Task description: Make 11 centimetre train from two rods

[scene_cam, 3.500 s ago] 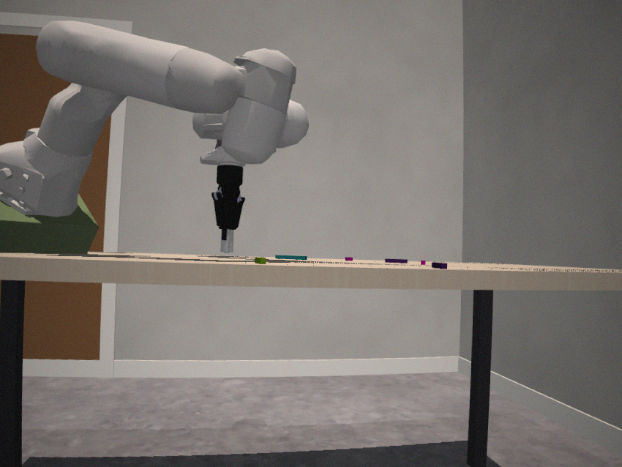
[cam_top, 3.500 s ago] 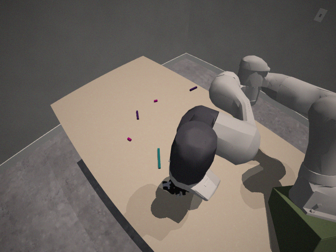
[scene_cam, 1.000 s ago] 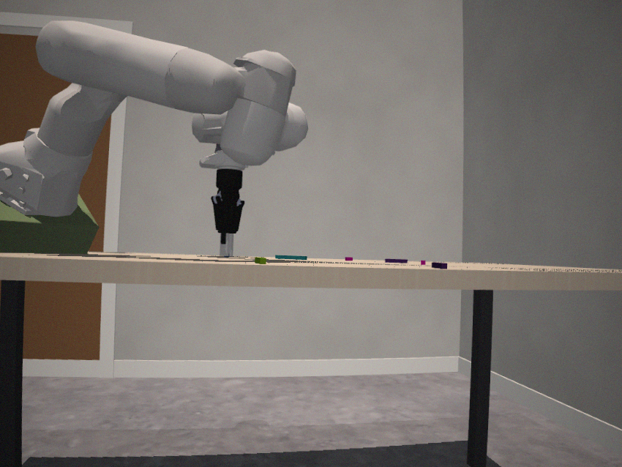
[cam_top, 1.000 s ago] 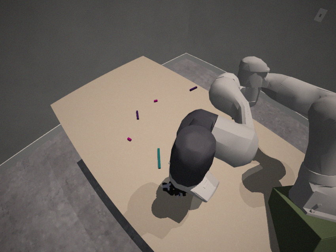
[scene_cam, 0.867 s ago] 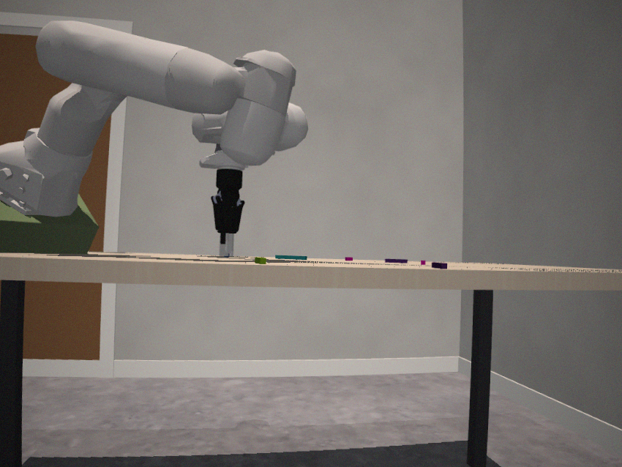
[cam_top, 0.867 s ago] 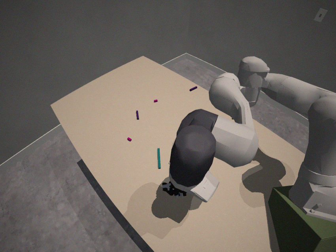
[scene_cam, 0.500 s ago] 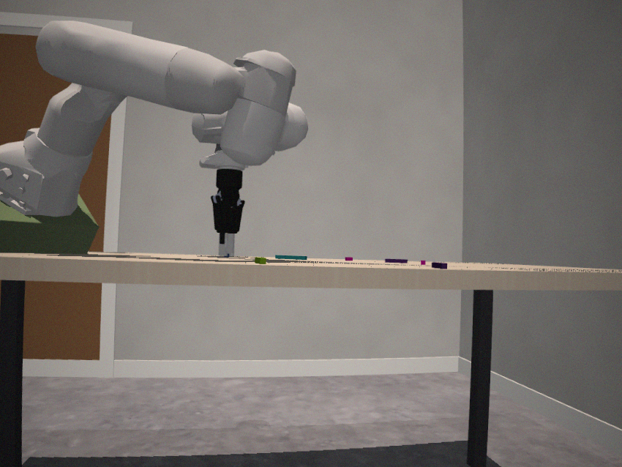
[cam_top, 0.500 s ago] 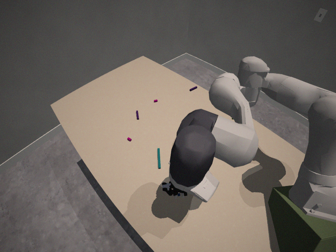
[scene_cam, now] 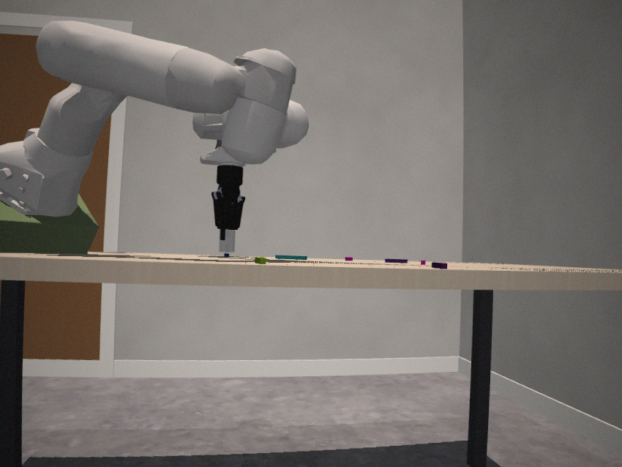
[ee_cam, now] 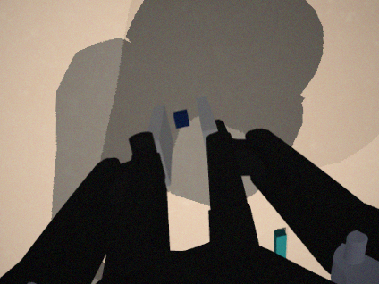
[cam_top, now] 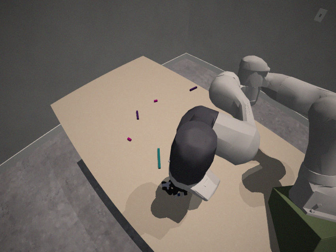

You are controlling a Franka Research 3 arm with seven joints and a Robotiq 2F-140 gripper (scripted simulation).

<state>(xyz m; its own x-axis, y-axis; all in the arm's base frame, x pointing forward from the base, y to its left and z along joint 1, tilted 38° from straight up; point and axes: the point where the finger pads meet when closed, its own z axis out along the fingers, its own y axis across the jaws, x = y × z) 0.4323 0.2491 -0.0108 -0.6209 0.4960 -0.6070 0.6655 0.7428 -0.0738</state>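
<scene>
My hand is 4 cm above the blue rod. Also, from my hand: lime rod: 55 cm to the right, 4 cm below, 2 cm behind; then turquoise rod: 17 cm ahead, 9 cm to the right, 4 cm below.
</scene>
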